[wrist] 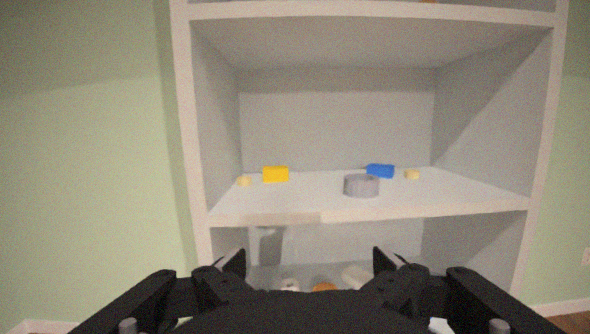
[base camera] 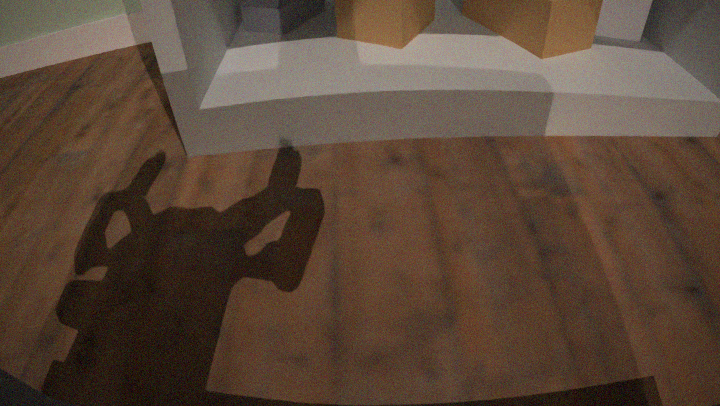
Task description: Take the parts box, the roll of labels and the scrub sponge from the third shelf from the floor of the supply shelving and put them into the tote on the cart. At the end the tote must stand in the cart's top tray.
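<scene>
The supply shelving (base camera: 378,113) (wrist: 187,125) stands ahead. In the wrist view a shelf board (wrist: 425,212) bears a yellow block (wrist: 275,174) at the left, a grey round roll-like thing (wrist: 361,187) right of the middle near the front, and a blue block (wrist: 381,171) behind it to the right. Which of them is the parts box, the label roll or the sponge is not certain from looks. The board's number from the floor cannot be told. My gripper (wrist: 308,262) is open and empty, in front of the shelving, its fingertips below the board's front edge in view. The tote and cart do not show.
Two small tan discs (wrist: 244,181) (wrist: 412,174) lie at either side of the same board. The shelf below holds an orange round thing (wrist: 325,286) and pale things. Orange boxes (base camera: 384,22) (base camera: 572,25) stand on the bottom shelf. Side posts bound the opening; green wall (wrist: 90,175) is at the left.
</scene>
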